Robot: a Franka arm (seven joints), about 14 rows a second.
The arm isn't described. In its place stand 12 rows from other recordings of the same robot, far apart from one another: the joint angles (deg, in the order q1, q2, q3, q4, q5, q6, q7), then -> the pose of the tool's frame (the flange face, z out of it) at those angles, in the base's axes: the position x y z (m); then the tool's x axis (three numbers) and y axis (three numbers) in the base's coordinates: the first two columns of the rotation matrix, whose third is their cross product.
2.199 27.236 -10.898 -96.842 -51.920 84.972 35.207 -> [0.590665, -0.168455, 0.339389, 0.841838, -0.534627, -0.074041, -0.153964, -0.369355, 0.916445]
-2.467 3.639 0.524 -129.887 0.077 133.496 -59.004 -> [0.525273, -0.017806, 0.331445, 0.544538, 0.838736, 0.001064, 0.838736, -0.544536, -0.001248]
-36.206 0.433 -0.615 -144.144 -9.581 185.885 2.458 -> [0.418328, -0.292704, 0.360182, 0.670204, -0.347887, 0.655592, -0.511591, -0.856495, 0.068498]
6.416 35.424 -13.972 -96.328 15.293 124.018 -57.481 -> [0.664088, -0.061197, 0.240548, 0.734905, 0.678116, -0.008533, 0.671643, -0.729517, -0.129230]
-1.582 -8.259 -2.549 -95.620 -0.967 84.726 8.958 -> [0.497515, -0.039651, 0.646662, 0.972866, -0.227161, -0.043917, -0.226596, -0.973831, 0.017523]
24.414 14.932 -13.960 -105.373 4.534 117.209 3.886 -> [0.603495, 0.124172, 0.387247, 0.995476, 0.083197, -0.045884, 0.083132, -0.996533, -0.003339]
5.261 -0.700 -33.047 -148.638 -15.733 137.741 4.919 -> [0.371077, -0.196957, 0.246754, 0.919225, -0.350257, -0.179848, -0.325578, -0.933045, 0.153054]
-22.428 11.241 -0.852 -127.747 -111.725 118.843 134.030 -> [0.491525, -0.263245, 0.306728, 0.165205, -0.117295, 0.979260, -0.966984, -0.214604, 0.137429]
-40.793 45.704 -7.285 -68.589 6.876 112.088 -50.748 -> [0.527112, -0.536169, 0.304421, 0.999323, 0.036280, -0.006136, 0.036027, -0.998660, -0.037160]
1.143 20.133 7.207 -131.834 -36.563 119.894 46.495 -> [0.464781, 0.042353, 0.168332, 0.947877, -0.241336, -0.208055, -0.080261, -0.812734, 0.577080]
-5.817 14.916 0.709 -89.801 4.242 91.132 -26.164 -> [0.612091, -0.047609, 0.474995, 0.916439, 0.358454, -0.177907, 0.330013, -0.928423, -0.170651]
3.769 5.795 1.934 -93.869 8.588 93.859 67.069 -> [0.578989, 0.072138, 0.541768, 0.453366, -0.873295, -0.178368, -0.884026, -0.466115, 0.035145]
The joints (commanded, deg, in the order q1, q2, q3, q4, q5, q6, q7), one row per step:
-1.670, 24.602, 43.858, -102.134, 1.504, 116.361, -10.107
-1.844, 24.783, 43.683, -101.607, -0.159, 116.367, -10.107
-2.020, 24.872, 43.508, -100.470, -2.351, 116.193, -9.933
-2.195, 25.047, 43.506, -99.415, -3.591, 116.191, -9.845
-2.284, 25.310, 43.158, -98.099, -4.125, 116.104, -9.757
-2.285, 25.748, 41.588, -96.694, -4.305, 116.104, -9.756
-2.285, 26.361, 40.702, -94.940, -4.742, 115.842, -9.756
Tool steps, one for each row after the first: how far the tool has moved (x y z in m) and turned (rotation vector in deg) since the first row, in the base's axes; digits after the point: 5 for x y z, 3 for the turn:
0.00583, -0.00362, 0.00147, -0.703, -1.309, 0.315
0.01439, -0.00747, 0.00803, -1.524, -3.345, 0.563
0.02122, -0.00935, 0.01430, -1.657, -4.756, 0.547
0.03015, -0.01275, 0.02089, -1.441, -5.738, -0.093
0.04607, -0.02491, 0.02318, -1.489, -6.438, -1.852
0.05908, -0.03242, 0.02814, -1.359, -7.228, -2.933

